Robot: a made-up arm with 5 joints.
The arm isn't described. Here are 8 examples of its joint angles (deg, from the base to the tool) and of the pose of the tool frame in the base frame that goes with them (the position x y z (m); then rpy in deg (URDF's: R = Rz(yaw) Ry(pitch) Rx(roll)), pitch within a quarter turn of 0, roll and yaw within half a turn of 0).
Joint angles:
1: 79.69 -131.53 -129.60 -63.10 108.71
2: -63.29 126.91 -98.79 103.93 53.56
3: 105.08 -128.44 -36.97 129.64 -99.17
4: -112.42 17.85 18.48 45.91 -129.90
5: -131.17 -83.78 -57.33 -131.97 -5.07
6: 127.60 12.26 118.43 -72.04 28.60
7: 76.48 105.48 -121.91 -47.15 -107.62
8: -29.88 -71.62 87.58 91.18 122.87
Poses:
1: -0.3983 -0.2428 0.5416 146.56 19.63 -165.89
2: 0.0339 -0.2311 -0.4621 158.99 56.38 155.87
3: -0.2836 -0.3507 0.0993 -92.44 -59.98 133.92
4: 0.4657 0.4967 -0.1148 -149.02 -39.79 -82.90
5: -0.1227 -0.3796 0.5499 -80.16 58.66 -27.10
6: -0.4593 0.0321 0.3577 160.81 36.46 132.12
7: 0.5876 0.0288 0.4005 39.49 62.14 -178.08
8: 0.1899 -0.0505 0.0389 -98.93 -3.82 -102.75
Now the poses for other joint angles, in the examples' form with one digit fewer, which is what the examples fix.
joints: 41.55 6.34 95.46 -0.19 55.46
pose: -0.271 -0.357 0.265 39.4 -14.9 -162.7
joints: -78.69 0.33 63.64 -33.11 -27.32
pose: 0.009 -0.101 -0.537 46.1 21.3 -37.5
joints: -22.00 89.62 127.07 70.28 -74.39
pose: -0.192 0.341 -0.149 52.7 30.3 -138.6
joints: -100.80 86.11 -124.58 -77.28 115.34
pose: 0.394 0.165 0.131 -149.7 42.4 48.6
